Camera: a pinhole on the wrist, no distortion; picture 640 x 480 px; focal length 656.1 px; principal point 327.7 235.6 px. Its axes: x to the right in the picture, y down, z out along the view. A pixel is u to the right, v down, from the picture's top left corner.
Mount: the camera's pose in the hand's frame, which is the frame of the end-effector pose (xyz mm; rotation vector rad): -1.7 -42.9 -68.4 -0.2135 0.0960 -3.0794
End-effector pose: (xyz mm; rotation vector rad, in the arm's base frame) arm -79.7 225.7 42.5 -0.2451 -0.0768 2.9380
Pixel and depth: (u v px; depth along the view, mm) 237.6 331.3 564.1
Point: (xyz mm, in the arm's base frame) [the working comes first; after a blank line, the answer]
In the camera's frame: -77.5 82.3 564.1

-283.7 389.9 493.9
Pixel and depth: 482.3 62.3 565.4
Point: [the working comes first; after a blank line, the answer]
In the camera's frame: 133.2 -149.3 565.4

-119.6 131.2 558.6
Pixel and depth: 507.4 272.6 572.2
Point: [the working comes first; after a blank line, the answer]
In the camera's frame: 156.7 32.3 572.2

-72.2 307.8 571.1
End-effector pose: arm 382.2 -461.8 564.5 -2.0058 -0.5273 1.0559
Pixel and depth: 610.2 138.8 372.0
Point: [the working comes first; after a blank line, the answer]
In the camera's frame: 160.2 -54.9 372.0

51.7 -376.2 524.5
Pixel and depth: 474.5 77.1 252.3
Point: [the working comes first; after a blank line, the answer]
In the camera's frame: 56.5 -61.0 252.3

209.0 -391.1 511.7
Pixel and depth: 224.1 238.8 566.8
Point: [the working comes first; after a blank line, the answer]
In the camera's frame: -89.5 2.8 566.8

81.0 -90.8 378.6
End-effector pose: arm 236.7 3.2 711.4 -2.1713 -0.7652 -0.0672
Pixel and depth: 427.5 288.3 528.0
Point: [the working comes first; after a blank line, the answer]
In the camera's frame: 80.3 42.4 528.0

73.8 390.0 484.3
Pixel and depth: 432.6 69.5 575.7
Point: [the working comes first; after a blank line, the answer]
In the camera's frame: 92.0 -145.7 575.7

150.2 337.5 313.3
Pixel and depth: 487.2 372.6 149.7
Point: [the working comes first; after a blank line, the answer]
In the camera's frame: 36.4 31.3 149.7

161.5 95.8 710.0
